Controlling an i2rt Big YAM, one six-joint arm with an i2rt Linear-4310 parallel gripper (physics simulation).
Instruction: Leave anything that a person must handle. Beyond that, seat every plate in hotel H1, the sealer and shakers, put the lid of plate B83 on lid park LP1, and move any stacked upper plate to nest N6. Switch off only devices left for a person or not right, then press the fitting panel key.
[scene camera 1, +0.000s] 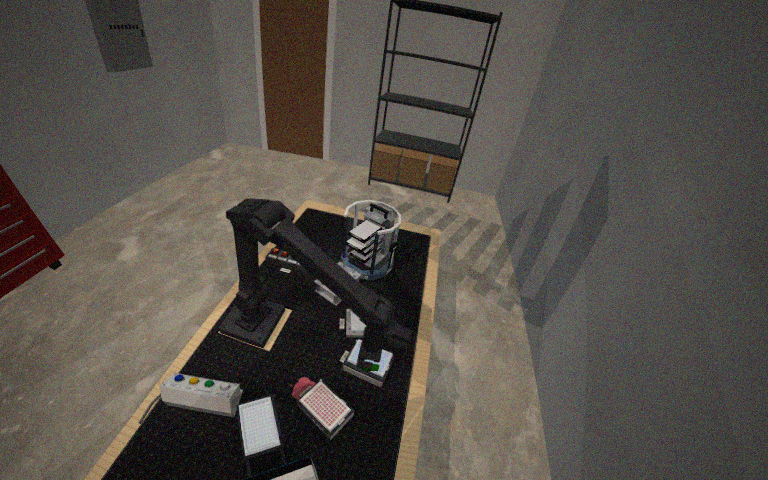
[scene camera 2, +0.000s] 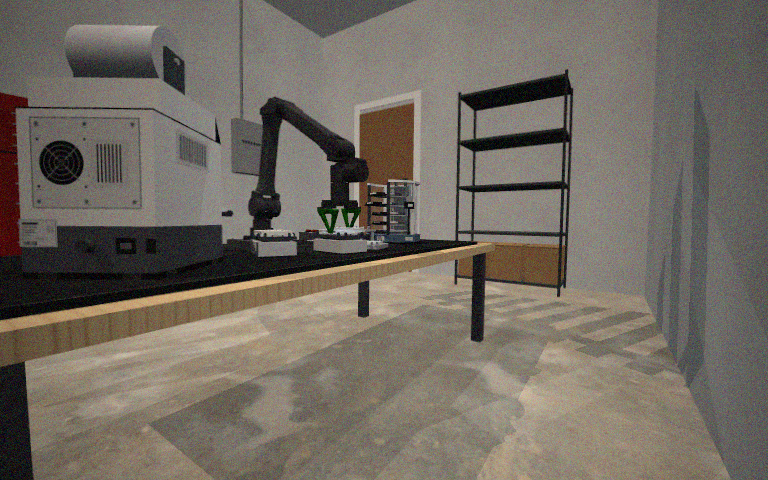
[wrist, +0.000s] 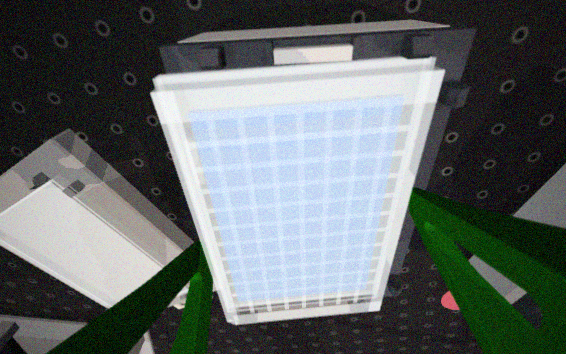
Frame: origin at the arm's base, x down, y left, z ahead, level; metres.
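Seen in the pictures: gripper, fingertip midpoint: (scene camera 1: 368, 357) (scene camera 2: 340, 232) (wrist: 301, 225); arm's base, origin of the base link: (scene camera 1: 253, 316).
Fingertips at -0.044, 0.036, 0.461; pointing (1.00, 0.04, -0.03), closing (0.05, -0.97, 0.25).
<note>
Offsets run from my fingertips to a thing's middle, as dx, dy, dz. "pt": to the spot under its first point.
My gripper (scene camera 1: 372, 366) (scene camera 2: 338, 229) (wrist: 301, 225) is open and points down, one green finger beside each long side of a clear-lidded plate with pale blue wells @[-0.004, +0.001, +0.004] (wrist: 300, 150). Nothing is held. The plate lies on a white device with a dark top frame @[pt +0.035, -0.054, +0.065] (scene camera 2: 339, 245) (wrist: 375, 46). A plate with red wells @[+0.000, -0.201, -0.051] (scene camera 1: 324, 404) lies on another device, beside a red round part @[pt +0.062, -0.163, -0.154] (scene camera 1: 303, 386) (wrist: 450, 301). A pale gridded plate @[-0.065, -0.344, -0.165] (scene camera 1: 259, 424) lies on a dark stand. The key panel @[+0.020, -0.349, -0.402] (scene camera 1: 201, 400) has blue, yellow, green and white keys. The plate labels cannot be read.
A round clear-walled tower with stacked shelves @[pt +0.016, +0.387, -0.149] (scene camera 1: 373, 272) (scene camera 2: 404, 238) stands at the far end. A white unit with a clear edge @[+0.041, +0.159, -0.072] (wrist: 75, 245) lies left of the fingers in the wrist view. A large white machine @[-0.166, -0.524, +0.025] (scene camera 2: 101, 220) stands at the near end. The arm hides part of the table.
</note>
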